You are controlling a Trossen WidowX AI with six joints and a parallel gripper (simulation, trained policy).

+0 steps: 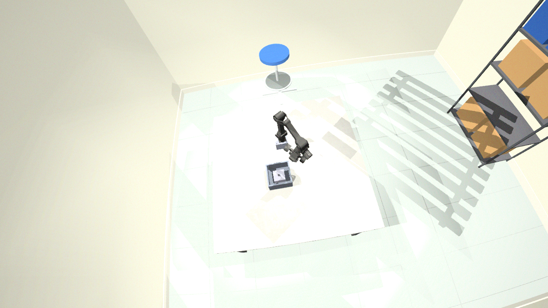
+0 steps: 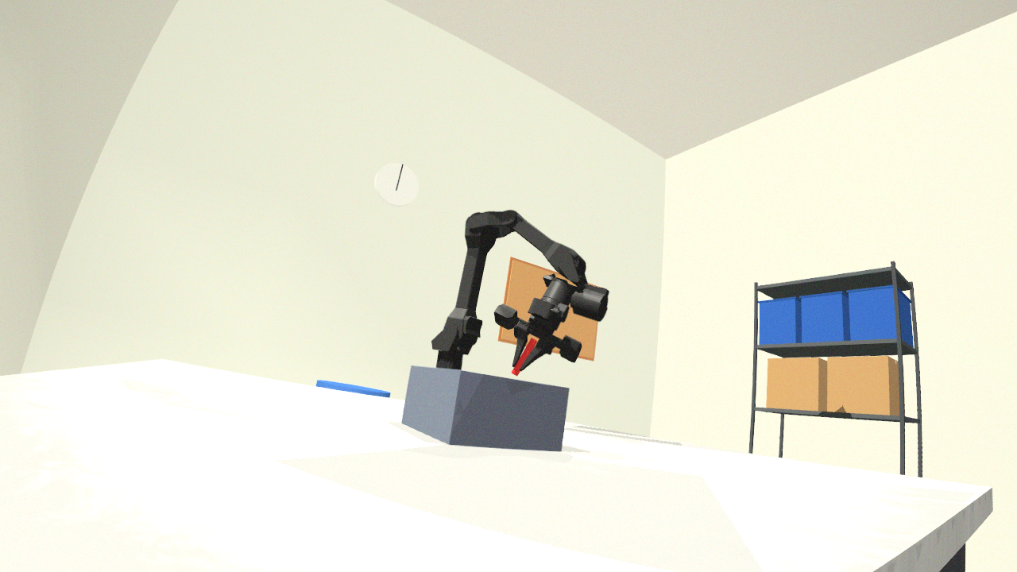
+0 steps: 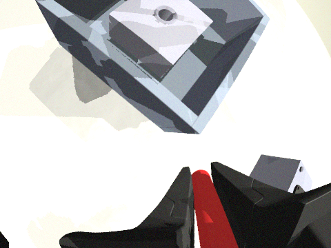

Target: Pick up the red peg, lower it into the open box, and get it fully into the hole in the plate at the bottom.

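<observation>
Right now my gripper tip is 130 mm to the left of the grey box, 100 mm above it and 80 mm short of it. The rest, counted from my gripper tip: red peg (30 mm above, 20 mm to the left).
</observation>
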